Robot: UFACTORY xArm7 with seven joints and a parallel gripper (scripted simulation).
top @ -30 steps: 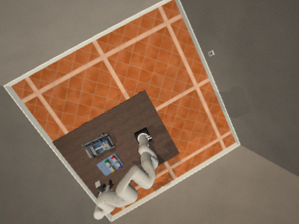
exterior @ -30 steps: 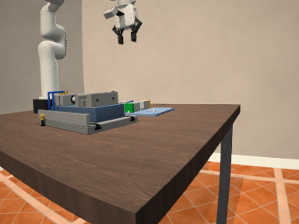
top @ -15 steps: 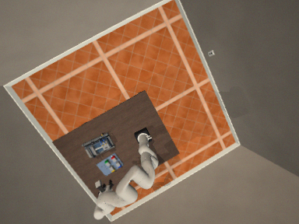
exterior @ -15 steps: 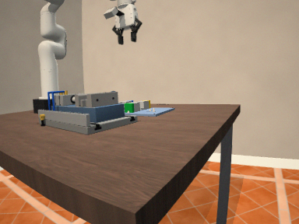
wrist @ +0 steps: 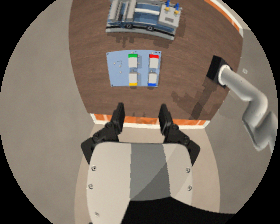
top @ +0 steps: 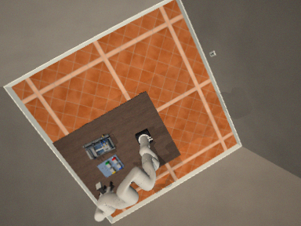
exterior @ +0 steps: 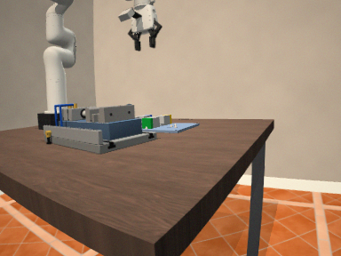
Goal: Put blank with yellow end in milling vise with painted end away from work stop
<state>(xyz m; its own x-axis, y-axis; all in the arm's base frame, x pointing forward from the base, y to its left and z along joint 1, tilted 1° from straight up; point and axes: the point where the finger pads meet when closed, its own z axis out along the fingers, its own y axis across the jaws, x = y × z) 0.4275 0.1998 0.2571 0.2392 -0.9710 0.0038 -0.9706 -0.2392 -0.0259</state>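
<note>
Right now my hand is 290 mm above the yellow-ended blank, 50 mm to the right of it and 30 mm short of it. The rest, counted from my hand: red-ended blank 290 mm below, 60 mm to the right, 40 mm behind; blue-ended blank 290 mm below, 60 mm behind, 30 mm to the left; green-ended blank 290 mm below, 50 mm ahead, 30 mm to the right.
</note>
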